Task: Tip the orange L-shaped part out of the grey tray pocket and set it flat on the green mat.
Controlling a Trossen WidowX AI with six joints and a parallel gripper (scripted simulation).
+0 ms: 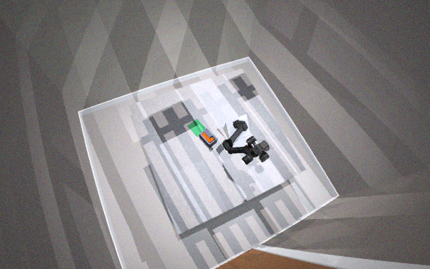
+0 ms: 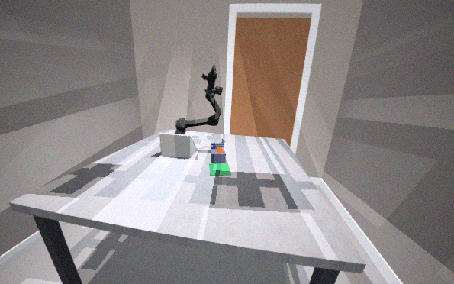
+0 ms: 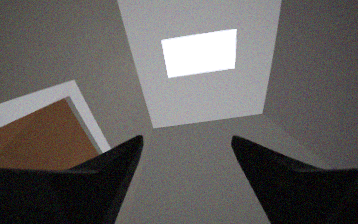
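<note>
Right now the orange L-shaped part is 59 cm below my gripper tip, 39 cm to the right of it and 9 cm ahead of it. The rest, counted from my gripper tip: green mat: 66 cm below, 56 cm to the right, 12 cm ahead.
</note>
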